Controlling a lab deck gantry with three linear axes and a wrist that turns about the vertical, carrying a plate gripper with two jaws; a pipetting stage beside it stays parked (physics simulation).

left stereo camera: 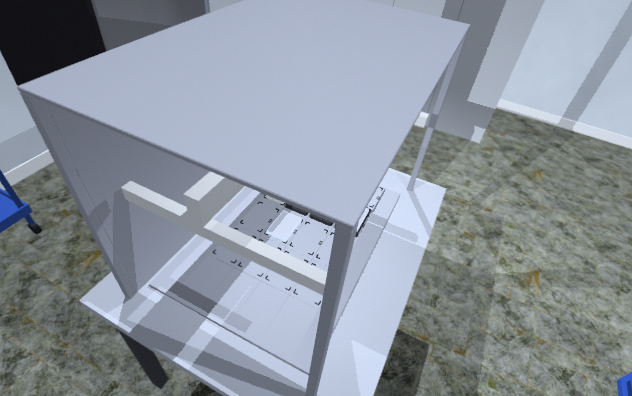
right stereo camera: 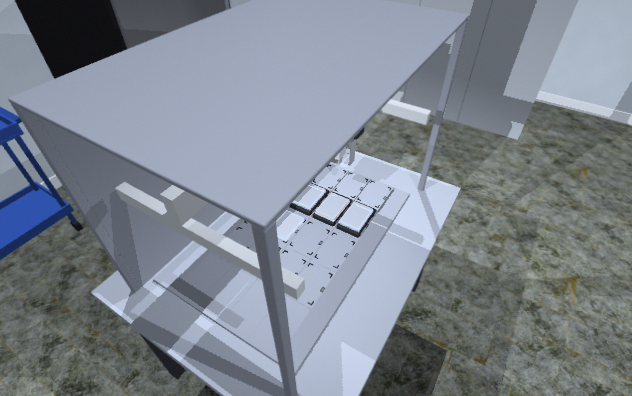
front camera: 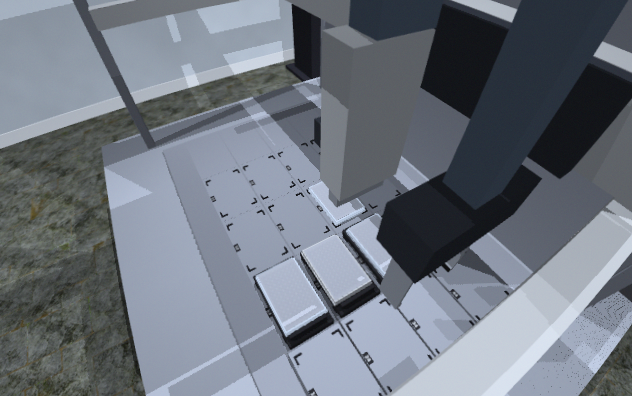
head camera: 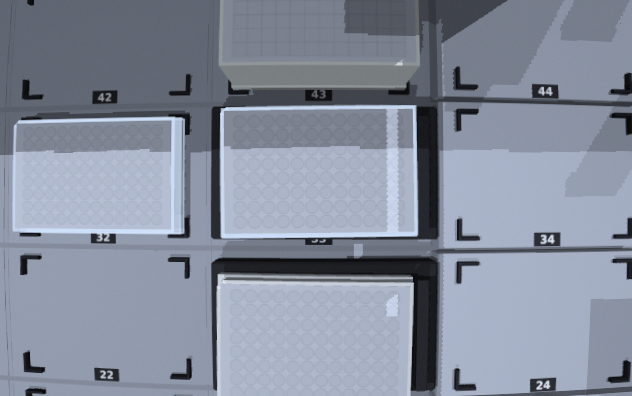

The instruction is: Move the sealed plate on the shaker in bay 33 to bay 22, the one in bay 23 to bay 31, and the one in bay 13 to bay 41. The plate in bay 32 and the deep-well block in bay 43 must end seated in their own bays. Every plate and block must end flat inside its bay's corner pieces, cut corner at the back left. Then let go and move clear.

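Frame: origin at the robot's base, x back, y right, z up, level; metres.
Seen in the pictures: robot's base, origin of the base link: (left stereo camera: 318, 304) (right stereo camera: 311, 304) (front camera: 206, 182).
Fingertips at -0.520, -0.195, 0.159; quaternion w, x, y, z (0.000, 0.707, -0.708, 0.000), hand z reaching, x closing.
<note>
Pixels of each thing's top centre, then the offset from my fingertips to it, as dx, dy, dz. "spot": a spot on its surface instead.
- sealed plate, middle of its top: (head camera: 318, 170) (front camera: 380, 241) (right stereo camera: 309, 194) +0.128, -0.063, -0.123
- bay 23 plate, middle of its top: (head camera: 314, 346) (front camera: 335, 265) (right stereo camera: 332, 205) +0.131, +0.048, -0.123
- bay 13 plate, middle of its top: (front camera: 289, 292) (right stereo camera: 356, 214) (left stereo camera: 353, 214) +0.129, +0.151, -0.123
- bay 32 plate, middle of its top: (head camera: 90, 175) (front camera: 336, 196) (left stereo camera: 284, 224) (right stereo camera: 286, 224) +0.292, -0.062, -0.145
- deep-well block, surface spot: (head camera: 320, 40) spot: +0.127, -0.143, -0.117
- Bay 22, surface spot: (head camera: 105, 315) (front camera: 298, 218) spot: +0.291, +0.044, -0.159
My gripper (front camera: 425, 287) is open and empty, its jaws spread above the deck near bay 33. The sealed plate (front camera: 361, 235) (head camera: 320, 175) (right stereo camera: 308, 198) lies flat on the bay 33 shaker, partly behind the gripper in the front view. The bay 23 plate (front camera: 336, 266) (head camera: 315, 340) (right stereo camera: 332, 206) and bay 13 plate (front camera: 290, 295) (right stereo camera: 356, 216) sit on their shakers. The bay 32 plate (front camera: 340, 212) (head camera: 95, 180) (left stereo camera: 285, 226) (right stereo camera: 290, 226) lies in its corners. The deep-well block (head camera: 320, 40) stands in bay 43, hidden in the front view. Bay 22 (front camera: 299, 220) (head camera: 105, 315) is empty.
The parked pipetting stage (front camera: 367, 115) hangs behind bay 32 in the front view and hides part of the back deck. Bays 42 (head camera: 105, 50), 34 (head camera: 540, 175) and 24 (head camera: 525, 320) hold no plate. A light rail (front camera: 565, 305) crosses the front right.
</note>
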